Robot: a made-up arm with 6 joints.
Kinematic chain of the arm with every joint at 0, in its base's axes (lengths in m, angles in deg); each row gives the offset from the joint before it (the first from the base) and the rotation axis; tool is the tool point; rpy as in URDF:
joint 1: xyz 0 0 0.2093 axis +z
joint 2: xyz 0 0 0 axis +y
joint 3: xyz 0.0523 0 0.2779 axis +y
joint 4: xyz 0.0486 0 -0.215 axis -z
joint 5: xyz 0 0 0 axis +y
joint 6: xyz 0.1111 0 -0.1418 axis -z
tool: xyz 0 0 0 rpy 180 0 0
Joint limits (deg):
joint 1: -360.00..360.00
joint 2: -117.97..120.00
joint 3: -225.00..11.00
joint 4: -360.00..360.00
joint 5: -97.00..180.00
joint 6: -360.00..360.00
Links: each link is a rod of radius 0.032 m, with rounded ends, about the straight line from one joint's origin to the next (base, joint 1, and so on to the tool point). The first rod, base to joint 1, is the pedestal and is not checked.
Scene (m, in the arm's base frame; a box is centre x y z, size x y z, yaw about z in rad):
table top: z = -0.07
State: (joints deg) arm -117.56 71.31 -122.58 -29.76 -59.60 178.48
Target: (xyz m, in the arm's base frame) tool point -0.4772 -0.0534 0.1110
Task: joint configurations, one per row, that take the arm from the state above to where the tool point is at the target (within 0.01 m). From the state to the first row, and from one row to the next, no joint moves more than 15 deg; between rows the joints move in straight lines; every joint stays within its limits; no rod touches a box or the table.
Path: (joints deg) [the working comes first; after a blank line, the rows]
Joints at the target: 3.50 -77.58 -187.68 7.74 -56.26 178.48
Straight joint move there: clear.

1: -105.45 56.42 -129.09 -26.01 -59.27 178.48
2: -93.35 41.53 -135.60 -22.26 -58.93 178.48
3: -81.24 26.64 -142.11 -18.51 -58.60 178.48
4: -69.14 11.76 -148.62 -14.76 -58.26 178.48
5: -57.03 -3.13 -155.13 -11.01 -57.93 178.48
6: -44.93 -18.02 -161.64 -7.26 -57.60 178.48
7: -32.82 -32.91 -168.15 -3.51 -57.26 178.48
8: -20.71 -47.80 -174.66 0.24 -56.93 178.48
9: -8.61 -62.69 -181.17 3.99 -56.59 178.48
10: 3.50 -77.58 -187.68 7.74 -56.26 178.48

